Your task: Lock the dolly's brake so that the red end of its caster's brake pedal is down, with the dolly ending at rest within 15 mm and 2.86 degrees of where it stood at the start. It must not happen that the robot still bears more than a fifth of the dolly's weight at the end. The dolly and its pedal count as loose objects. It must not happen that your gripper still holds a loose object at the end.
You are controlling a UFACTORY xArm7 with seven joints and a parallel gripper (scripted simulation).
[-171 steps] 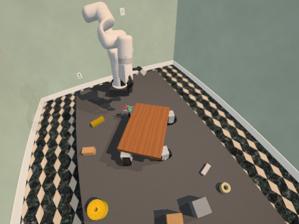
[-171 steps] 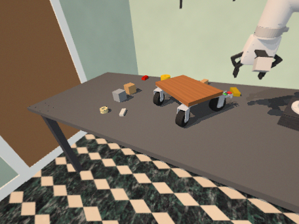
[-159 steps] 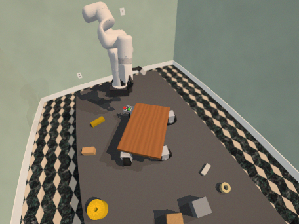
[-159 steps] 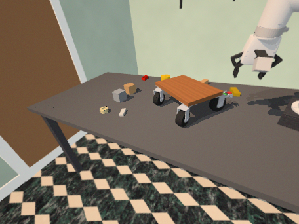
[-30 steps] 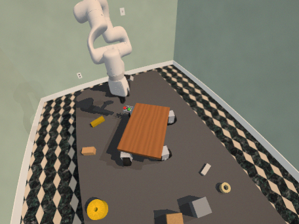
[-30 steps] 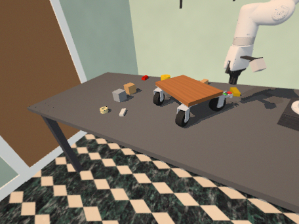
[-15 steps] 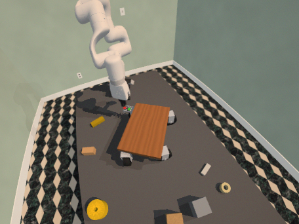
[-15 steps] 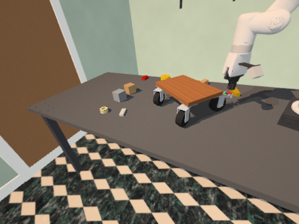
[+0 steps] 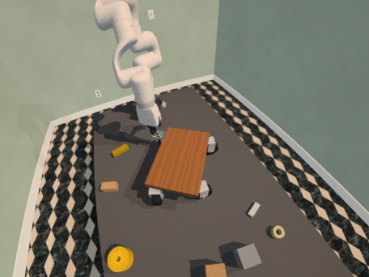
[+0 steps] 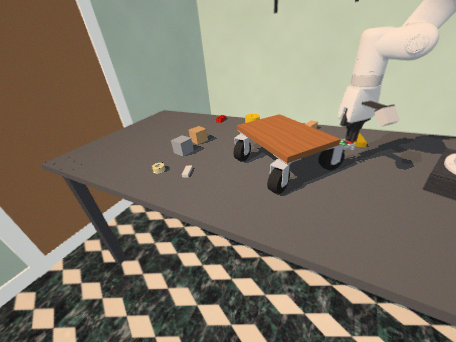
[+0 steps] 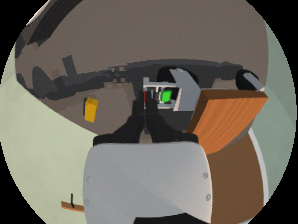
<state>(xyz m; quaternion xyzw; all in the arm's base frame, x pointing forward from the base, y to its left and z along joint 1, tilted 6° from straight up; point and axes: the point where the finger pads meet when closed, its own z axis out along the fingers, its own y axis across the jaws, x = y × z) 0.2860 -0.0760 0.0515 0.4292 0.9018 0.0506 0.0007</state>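
Now: hand 30 mm above the brake pedal, 10 mm to the right of it and 10 mm short of it. From my hand the other things lie so: white block: 530 mm ahead, 190 mm to the left, 110 mm below; then tan cube: 620 mm ahead, 80 mm to the right, 80 mm below; then yellow block: 190 mm to the right, 100 mm below, 60 mm behind.
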